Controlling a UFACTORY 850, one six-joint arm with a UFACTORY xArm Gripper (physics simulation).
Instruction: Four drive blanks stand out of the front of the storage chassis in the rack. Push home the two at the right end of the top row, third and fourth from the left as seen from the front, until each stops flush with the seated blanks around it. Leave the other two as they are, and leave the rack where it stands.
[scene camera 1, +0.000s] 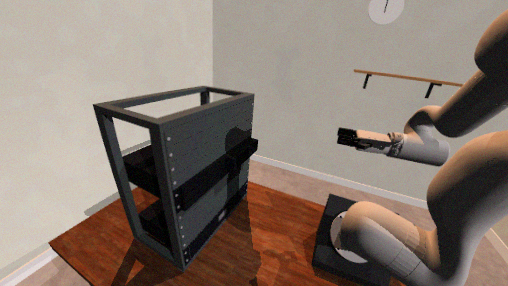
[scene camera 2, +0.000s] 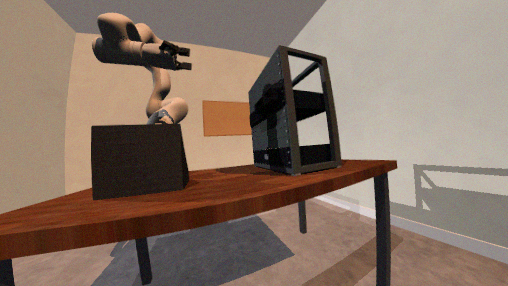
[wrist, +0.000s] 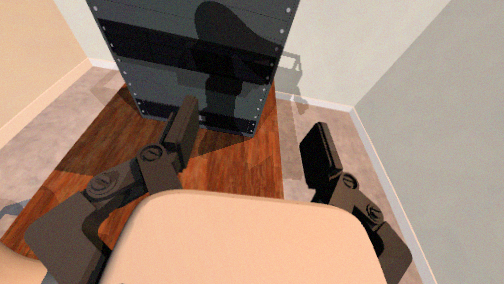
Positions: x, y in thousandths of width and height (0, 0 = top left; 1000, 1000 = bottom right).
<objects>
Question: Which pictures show the rack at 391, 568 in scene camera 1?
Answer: Scene camera 1, scene camera 2 and the wrist view: all of them.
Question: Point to a rack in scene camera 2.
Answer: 542, 376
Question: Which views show the gripper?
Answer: Scene camera 1, scene camera 2 and the wrist view: all of them.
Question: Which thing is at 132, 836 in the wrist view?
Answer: The gripper.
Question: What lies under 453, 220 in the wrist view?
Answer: A rack.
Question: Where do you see the gripper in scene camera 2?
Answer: At 375, 212
</objects>
